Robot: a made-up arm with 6 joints. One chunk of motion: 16 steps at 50 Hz.
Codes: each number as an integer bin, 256 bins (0 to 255) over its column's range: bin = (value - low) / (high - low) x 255, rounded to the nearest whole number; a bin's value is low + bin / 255 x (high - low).
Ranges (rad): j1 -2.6..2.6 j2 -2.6..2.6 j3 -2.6..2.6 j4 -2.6..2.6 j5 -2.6..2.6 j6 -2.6..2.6
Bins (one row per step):
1: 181 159 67 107 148 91
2: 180 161 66 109 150 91
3: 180 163 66 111 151 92
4: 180 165 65 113 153 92
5: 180 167 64 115 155 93
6: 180 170 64 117 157 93
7: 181 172 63 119 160 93
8: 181 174 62 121 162 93
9: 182 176 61 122 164 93
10: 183 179 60 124 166 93
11: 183 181 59 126 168 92
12: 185 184 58 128 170 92
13: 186 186 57 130 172 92
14: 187 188 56 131 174 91
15: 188 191 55 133 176 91
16: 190 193 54 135 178 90
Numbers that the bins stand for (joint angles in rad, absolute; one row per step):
1: 1.0910 0.6424 -1.2337 -0.4180 0.4180 -0.7443
2: 1.0706 0.6831 -1.2541 -0.3773 0.4588 -0.7443
3: 1.0706 0.7239 -1.2541 -0.3365 0.4792 -0.7239
4: 1.0706 0.7647 -1.2745 -0.2957 0.5200 -0.7239
5: 1.0706 0.8055 -1.2949 -0.2549 0.5608 -0.7035
6: 1.0706 0.8667 -1.2949 -0.2141 0.6016 -0.7035
7: 1.0910 0.9075 -1.3153 -0.1733 0.6627 -0.7035
8: 1.0910 0.9482 -1.3357 -0.1325 0.7035 -0.7035
9: 1.1114 0.9890 -1.3561 -0.1122 0.7443 -0.7035
10: 1.1318 1.0502 -1.3765 -0.0714 0.7851 -0.7035
11: 1.1318 1.0910 -1.3969 -0.0306 0.8259 -0.7239
12: 1.1725 1.1522 -1.4173 0.0102 0.8667 -0.7239
13: 1.1929 1.1929 -1.4376 0.0510 0.9075 -0.7239
14: 1.2133 1.2337 -1.4580 0.0714 0.9482 -0.7443
15: 1.2337 1.2949 -1.4784 0.1122 0.9890 -0.7443
16: 1.2745 1.3357 -1.4988 0.1529 1.0298 -0.7647

